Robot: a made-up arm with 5 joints.
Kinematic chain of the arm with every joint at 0, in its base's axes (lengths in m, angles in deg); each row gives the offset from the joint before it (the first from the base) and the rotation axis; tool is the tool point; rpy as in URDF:
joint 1: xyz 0.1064 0 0.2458 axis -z
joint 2: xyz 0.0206 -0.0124 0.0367 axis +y
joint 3: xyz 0.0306 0 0.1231 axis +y
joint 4: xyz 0.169 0 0.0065 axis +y
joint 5: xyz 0.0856 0.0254 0 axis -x
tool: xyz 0 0 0 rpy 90 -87.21 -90
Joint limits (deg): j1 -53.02..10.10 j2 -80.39..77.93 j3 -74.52..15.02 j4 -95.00..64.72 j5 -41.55..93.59
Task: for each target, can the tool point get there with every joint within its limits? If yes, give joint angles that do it. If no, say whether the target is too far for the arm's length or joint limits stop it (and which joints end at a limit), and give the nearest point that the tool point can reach.
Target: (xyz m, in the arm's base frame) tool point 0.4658 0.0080 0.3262
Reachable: yes | joints 0.80 54.18 -30.77 -65.76 57.79
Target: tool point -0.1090 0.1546 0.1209
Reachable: no: joint limits stop it (at a limit: joint 1, joint 2, joint 3, joint 4) | nearest point -0.1678 0.0621 0.3186 | short by 0.226 m
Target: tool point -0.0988 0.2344 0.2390
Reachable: no: joint limits stop it (at a limit: joint 1, joint 2, joint 3, joint 4) | nearest point -0.1678 0.0621 0.3186 | short by 0.202 m
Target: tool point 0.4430 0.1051 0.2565
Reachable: yes | joints -15.23 37.93 -13.64 4.10 50.00
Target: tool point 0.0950 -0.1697 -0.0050
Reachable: no: joint limits stop it (at a limit: joint 1, joint 2, joint 3) | nearest point 0.1890 -0.0015 0.0519 | short by 0.201 m
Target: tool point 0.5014 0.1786 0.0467
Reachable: no: too far | nearest point 0.4212 0.1424 0.1179 | short by 0.113 m
